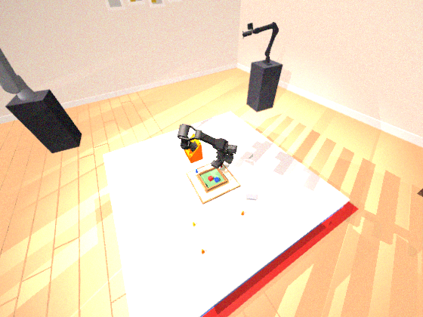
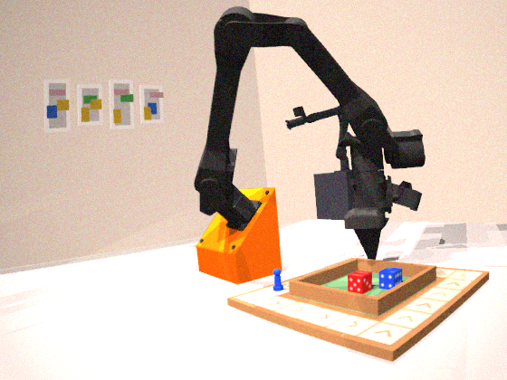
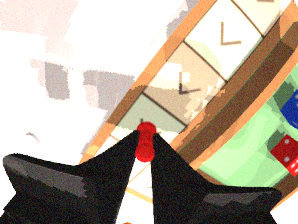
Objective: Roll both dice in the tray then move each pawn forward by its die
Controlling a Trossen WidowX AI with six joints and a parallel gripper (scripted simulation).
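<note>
My gripper tip is 10 mm below the red pawn. Round my gripper tip: grey block (310 mm ahead, 60 mm to the left, 10 mm below); blue pawn (190 mm to the right, 30 mm behind, 10 mm above).
</note>
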